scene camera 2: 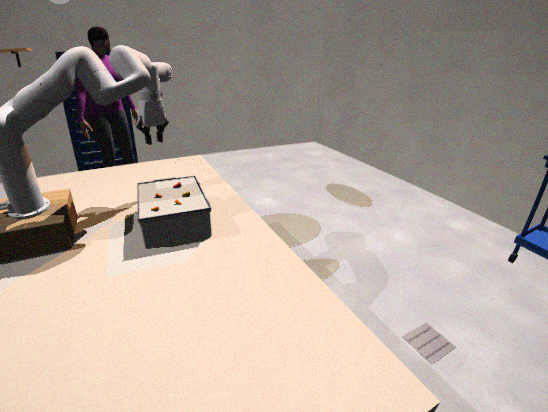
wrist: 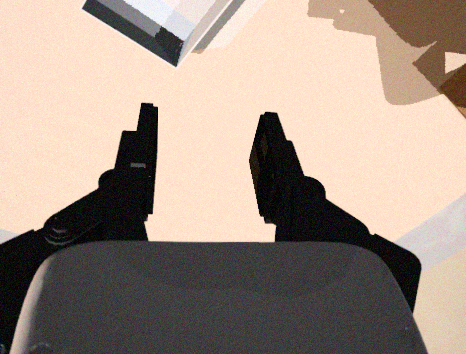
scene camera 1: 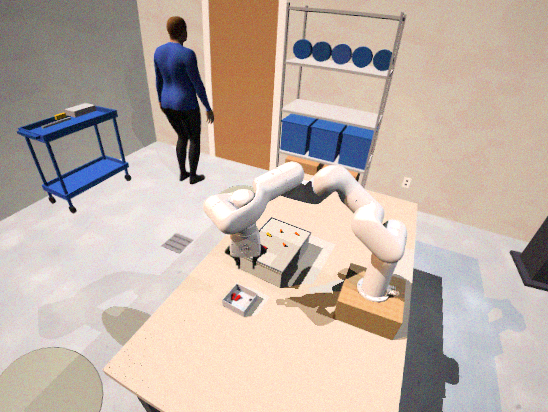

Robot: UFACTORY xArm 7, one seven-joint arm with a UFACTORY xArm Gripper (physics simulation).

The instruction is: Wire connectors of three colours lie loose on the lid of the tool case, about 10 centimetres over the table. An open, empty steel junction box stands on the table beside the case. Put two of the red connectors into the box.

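Frame: origin at the arm's base, x ahead, y left, z up, level; centimetres.
Seen in the pictures: gripper, fingertip midpoint: (scene camera 2: 154, 142) (wrist: 206, 132) (scene camera 1: 246, 266); arm's base, origin of the base link: (scene camera 2: 29, 208) (scene camera 1: 372, 290).
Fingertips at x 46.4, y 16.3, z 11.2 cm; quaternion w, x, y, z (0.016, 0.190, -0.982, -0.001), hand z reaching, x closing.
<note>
Pixels of each thing's middle, then the offset from my fingertips to it. Level surfaces: height alone.
- grey steel junction box, body centre: (scene camera 1: 240, 299) dx +2.6, dy +0.4, dz -19.9 cm
- tool case, body centre: (scene camera 2: 173, 207) (scene camera 1: 274, 249) dx -1.8, dy -28.7, dz -16.4 cm
- red connector, body centre: (scene camera 2: 177, 185) dx +1.8, dy -22.8, dz -10.9 cm
- table, its level: dz -21.8 cm
The grey steel junction box (scene camera 1: 234, 308) (wrist: 132, 35) stands on the table. Red connectors (scene camera 1: 235, 297) lie close together inside it, seemingly two, though small in view. In the wrist view the part of the box holding them is out of frame. The tool case (scene camera 1: 267, 275) (scene camera 2: 177, 230) stands beside it. On its lid lie a red connector (scene camera 1: 265, 248) (scene camera 2: 177, 185), partly hidden by the gripper in scene camera 1, a yellow one (scene camera 1: 269, 234) (scene camera 2: 186, 194) and several orange ones (scene camera 1: 285, 244) (scene camera 2: 178, 202). My gripper (scene camera 1: 246, 267) (scene camera 2: 154, 142) (wrist: 206, 132) is partly open and empty, raised above the table near the box and case.
The arm stands on a wooden block (scene camera 1: 367, 317) (scene camera 2: 35, 245) on the table (scene camera 1: 300, 370) (scene camera 2: 225, 325). A person in blue (scene camera 1: 177, 75), a blue cart (scene camera 1: 85, 175) and a shelf rack (scene camera 1: 282, 95) stand beyond the table. A person in purple (scene camera 2: 102, 115) stands behind the arm.
</note>
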